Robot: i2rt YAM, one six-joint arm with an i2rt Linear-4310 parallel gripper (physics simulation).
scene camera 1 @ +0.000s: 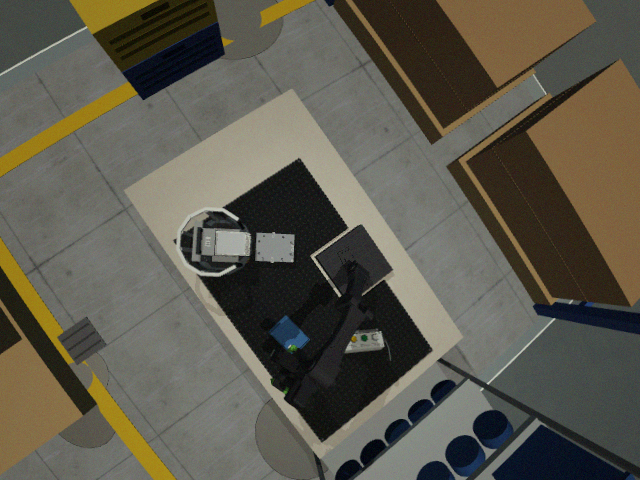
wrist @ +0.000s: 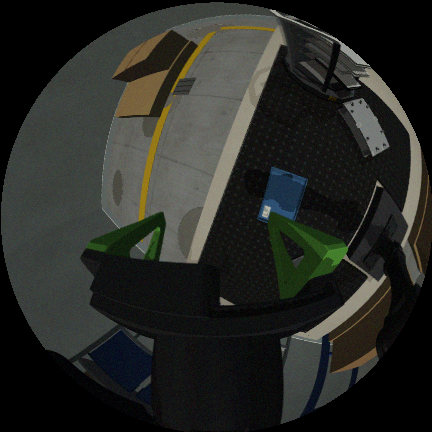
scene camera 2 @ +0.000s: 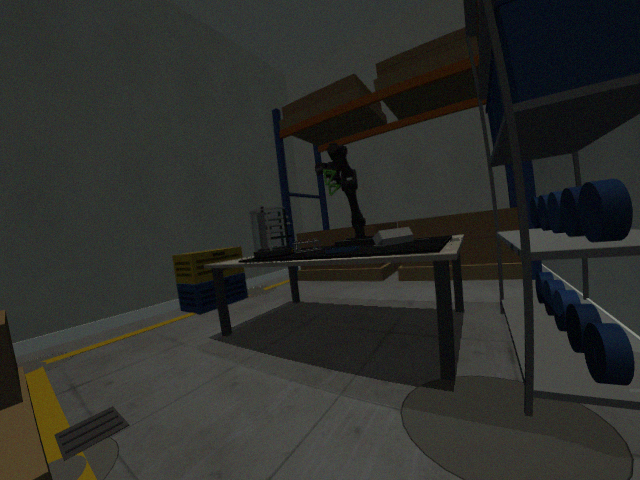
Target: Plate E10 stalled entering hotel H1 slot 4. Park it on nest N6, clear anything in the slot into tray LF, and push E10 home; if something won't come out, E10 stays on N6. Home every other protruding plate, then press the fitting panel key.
In view: a slotted plate rack [scene camera 1: 195, 245], a button box [scene camera 1: 363, 340] and a blue pad [wrist: 283, 193].
